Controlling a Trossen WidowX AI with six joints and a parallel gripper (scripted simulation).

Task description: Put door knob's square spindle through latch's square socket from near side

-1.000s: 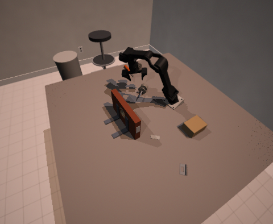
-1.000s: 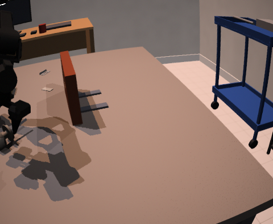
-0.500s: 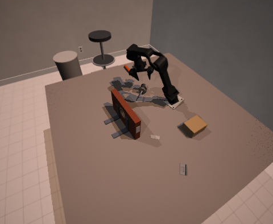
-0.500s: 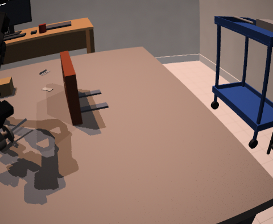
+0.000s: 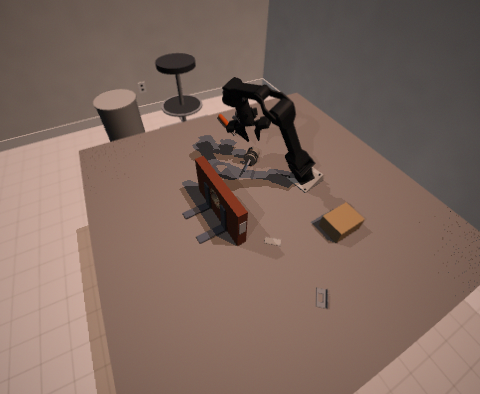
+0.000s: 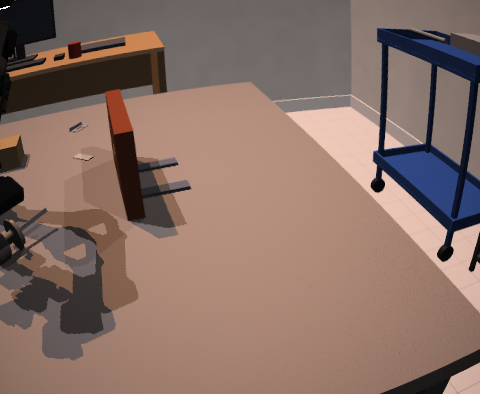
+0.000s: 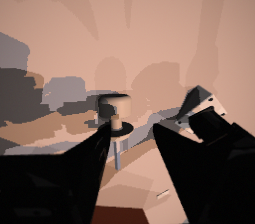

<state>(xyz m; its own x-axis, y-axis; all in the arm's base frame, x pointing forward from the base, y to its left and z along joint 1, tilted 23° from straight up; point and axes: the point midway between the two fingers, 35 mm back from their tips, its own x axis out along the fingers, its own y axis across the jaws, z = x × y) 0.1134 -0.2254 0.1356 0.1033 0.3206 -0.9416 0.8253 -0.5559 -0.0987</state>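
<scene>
Right now the door knob is 10 mm ahead of my hand, 40 mm to the left of it and 100 mm below it. The rest, counted from my hand: cardboard box (170 mm behind, 460 mm to the left, 110 mm below); then small white plate (80 mm ahead, 430 mm to the left, 130 mm below); then red-brown wooden door block (220 mm ahead, 260 mm to the left, 40 mm below).
</scene>
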